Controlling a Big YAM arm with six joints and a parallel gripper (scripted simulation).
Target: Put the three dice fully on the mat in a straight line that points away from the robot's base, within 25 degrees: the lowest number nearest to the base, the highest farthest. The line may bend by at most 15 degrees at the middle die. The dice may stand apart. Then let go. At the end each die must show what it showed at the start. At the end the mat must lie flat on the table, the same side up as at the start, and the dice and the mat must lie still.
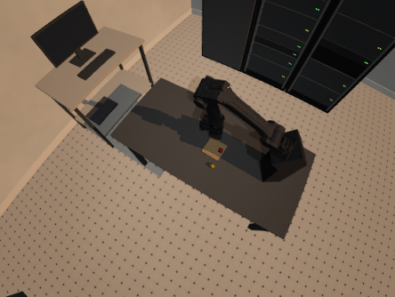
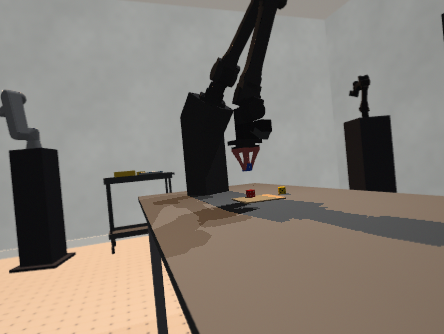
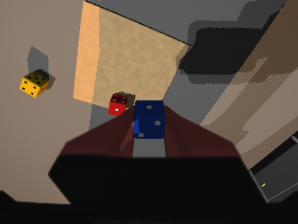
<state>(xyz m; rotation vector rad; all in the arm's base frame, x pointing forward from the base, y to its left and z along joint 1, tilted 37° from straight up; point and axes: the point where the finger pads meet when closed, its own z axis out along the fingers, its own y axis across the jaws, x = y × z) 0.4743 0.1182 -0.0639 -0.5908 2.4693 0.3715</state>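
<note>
The tan mat is 20 mm behind my hand, 30 mm to the left of it and 110 mm below it. From my hand the other things lie so: blue die (right at my hand); then yellow die (110 mm behind, 140 mm to the left, 100 mm below); then red die (70 mm behind, 10 mm to the left, 90 mm below).
</note>
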